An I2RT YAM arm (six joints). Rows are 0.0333 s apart.
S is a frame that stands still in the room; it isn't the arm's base.
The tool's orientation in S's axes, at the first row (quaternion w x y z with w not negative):
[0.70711 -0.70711 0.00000 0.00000]
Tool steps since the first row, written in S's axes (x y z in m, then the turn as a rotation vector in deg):
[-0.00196 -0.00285 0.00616 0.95 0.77 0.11]
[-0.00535 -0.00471 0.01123 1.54 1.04 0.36]
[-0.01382 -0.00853 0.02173 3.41 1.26 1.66]
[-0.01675 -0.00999 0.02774 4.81 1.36 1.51]
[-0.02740 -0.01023 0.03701 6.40 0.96 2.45]
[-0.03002 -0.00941 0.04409 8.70 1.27 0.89]
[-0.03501 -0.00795 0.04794 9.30 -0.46 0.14]
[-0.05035 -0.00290 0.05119 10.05 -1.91 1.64]
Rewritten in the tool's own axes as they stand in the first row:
[-0.00196 -0.00616 -0.00285 0.95 -0.11 0.77]
[-0.00535 -0.01123 -0.00471 1.54 -0.36 1.04]
[-0.01382 -0.02173 -0.00853 3.41 -1.66 1.26]
[-0.01675 -0.02774 -0.00999 4.81 -1.51 1.36]
[-0.02740 -0.03701 -0.01023 6.40 -2.45 0.96]
[-0.03002 -0.04409 -0.00941 8.70 -0.89 1.27]
[-0.03501 -0.04794 -0.00795 9.30 -0.14 -0.46]
[-0.05035 -0.05119 -0.00290 10.05 -1.64 -1.91]

